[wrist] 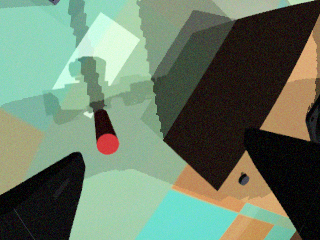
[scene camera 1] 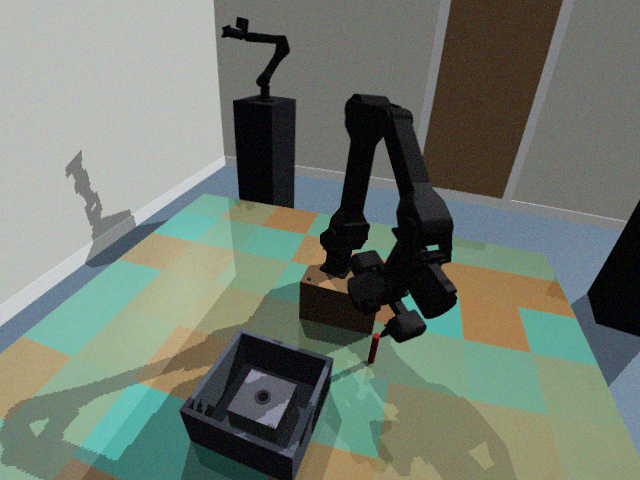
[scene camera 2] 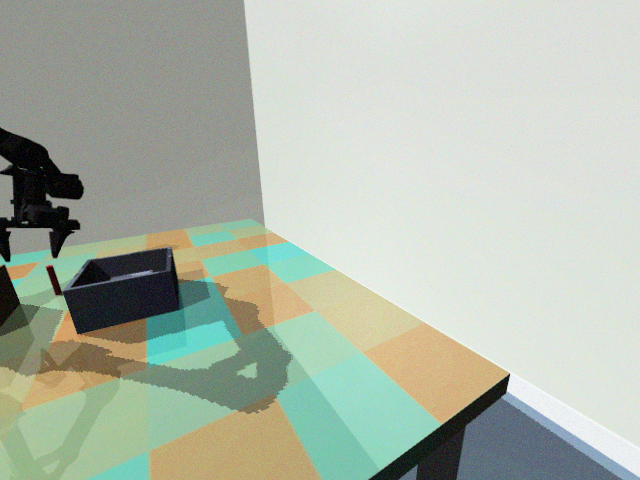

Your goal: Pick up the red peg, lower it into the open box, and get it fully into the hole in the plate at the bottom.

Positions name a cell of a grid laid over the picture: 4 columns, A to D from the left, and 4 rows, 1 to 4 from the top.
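I see my gripper (scene camera 1: C3), and the wrist view shows my gripper (wrist: C3) too, as does scene camera 2, with the gripper (scene camera 2: A3). There is a dark box (scene camera 1: B4), and I find the box (scene camera 2: A3) again in scene camera 2. I also see a grey plate (scene camera 1: B4), though in the wrist view the plate is out of frame.
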